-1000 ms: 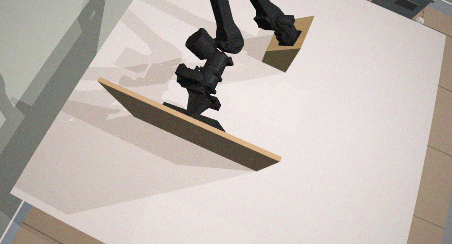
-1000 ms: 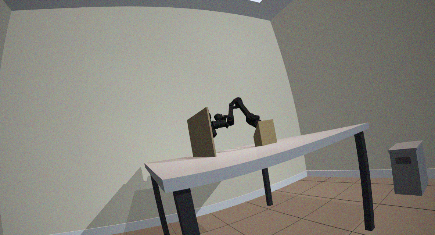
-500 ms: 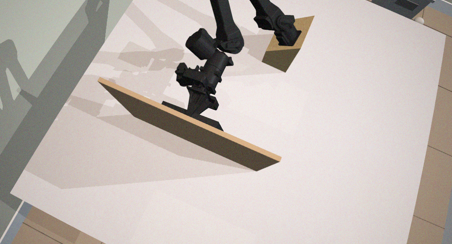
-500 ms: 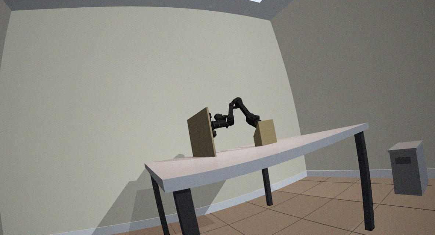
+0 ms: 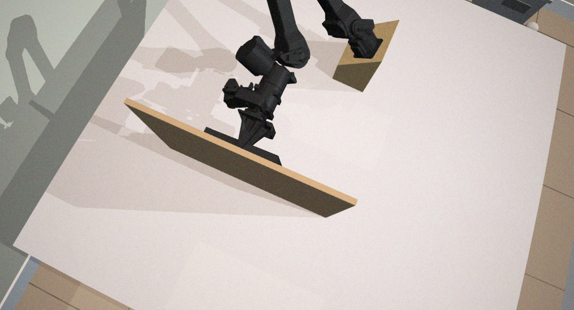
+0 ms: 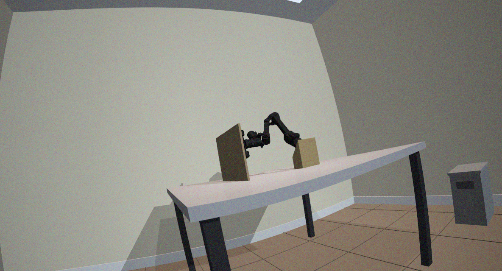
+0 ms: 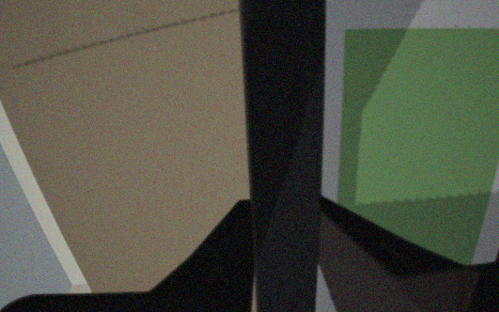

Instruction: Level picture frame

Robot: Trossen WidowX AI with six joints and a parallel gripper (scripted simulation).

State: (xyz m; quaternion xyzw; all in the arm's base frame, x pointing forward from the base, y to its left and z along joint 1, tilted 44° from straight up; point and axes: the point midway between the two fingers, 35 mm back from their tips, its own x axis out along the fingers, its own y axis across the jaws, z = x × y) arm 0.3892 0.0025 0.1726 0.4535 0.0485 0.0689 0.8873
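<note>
Right now the black picture frame is 5 cm below my gripper tip. From my gripper tip the other things lie so: wooden wall panel (7 cm below, 1 cm to the left, 1 cm ahead).
</note>
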